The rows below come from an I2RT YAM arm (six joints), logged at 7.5 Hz.
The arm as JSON. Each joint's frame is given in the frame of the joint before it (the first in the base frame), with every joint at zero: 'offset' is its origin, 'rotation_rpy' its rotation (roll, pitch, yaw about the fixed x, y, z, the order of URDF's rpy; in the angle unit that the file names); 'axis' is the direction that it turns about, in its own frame. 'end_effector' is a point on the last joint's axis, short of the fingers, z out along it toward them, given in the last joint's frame.
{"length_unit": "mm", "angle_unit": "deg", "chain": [
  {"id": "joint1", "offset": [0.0, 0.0, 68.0], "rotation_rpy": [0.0, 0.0, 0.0], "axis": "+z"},
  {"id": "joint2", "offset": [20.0, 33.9, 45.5], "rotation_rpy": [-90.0, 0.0, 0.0], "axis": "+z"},
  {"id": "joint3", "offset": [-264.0, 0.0, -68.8], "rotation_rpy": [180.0, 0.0, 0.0], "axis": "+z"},
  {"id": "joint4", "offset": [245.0, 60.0, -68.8], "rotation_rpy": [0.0, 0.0, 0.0], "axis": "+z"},
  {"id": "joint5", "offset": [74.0, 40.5, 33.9], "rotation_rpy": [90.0, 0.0, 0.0], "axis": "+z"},
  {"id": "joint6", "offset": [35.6, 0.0, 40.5], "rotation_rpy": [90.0, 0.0, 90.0], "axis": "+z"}
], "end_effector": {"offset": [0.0, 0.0, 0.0], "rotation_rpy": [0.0, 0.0, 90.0]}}
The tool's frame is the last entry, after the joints.
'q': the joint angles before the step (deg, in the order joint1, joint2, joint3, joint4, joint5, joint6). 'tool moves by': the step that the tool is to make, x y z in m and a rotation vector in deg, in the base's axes. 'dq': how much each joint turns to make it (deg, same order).
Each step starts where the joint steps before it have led.
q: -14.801, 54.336, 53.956, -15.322, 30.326, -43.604
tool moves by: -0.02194, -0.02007, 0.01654, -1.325, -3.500, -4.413
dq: -7.718, -2.772, 1.209, 0.257, -3.178, -1.034
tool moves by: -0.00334, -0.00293, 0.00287, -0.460, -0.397, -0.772
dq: -1.212, -0.318, 0.277, 0.127, -0.380, -0.389
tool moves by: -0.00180, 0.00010, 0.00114, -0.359, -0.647, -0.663
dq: -0.092, -0.398, -0.169, 0.489, 0.574, 0.041
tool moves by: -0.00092, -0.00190, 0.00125, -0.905, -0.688, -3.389
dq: -0.084, 0.092, -0.142, 1.227, 3.350, 0.006
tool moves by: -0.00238, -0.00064, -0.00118, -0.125, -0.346, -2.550
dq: -0.077, -0.358, -0.468, 0.220, 2.438, 0.485
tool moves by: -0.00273, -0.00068, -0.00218, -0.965, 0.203, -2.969
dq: -0.055, -0.526, -0.954, 0.992, 3.026, -0.626
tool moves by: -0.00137, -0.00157, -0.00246, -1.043, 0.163, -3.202
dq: -0.127, -0.166, -0.979, 1.540, 3.187, -0.735
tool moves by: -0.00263, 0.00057, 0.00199, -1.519, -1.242, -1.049
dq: -0.005, -0.757, -0.754, 2.384, 1.136, -0.984
